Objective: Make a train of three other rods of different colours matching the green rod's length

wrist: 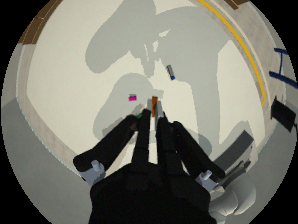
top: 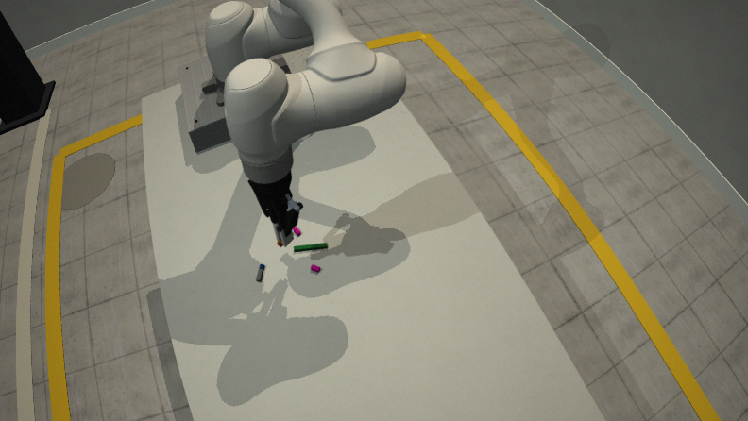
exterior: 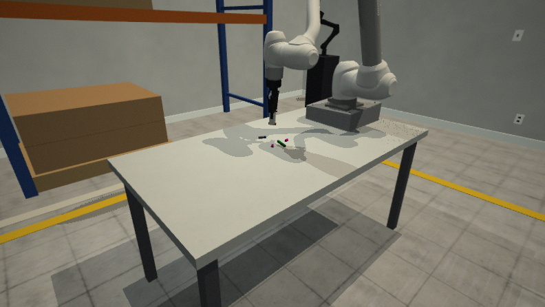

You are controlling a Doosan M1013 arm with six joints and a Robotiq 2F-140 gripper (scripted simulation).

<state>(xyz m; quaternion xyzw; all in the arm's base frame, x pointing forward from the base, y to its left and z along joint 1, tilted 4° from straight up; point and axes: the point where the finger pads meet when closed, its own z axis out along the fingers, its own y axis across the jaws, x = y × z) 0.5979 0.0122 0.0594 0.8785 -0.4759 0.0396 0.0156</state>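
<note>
Right now my hand is 1 cm short of the grey rod, 8 cm to the left of it and 13 cm above it. Also, from my hand: green rod (2 cm behind, 5 cm to the left, 13 cm below); then orange rod (3 cm below); then small blue rod (1 cm behind, 7 cm to the right, 13 cm below).
</note>
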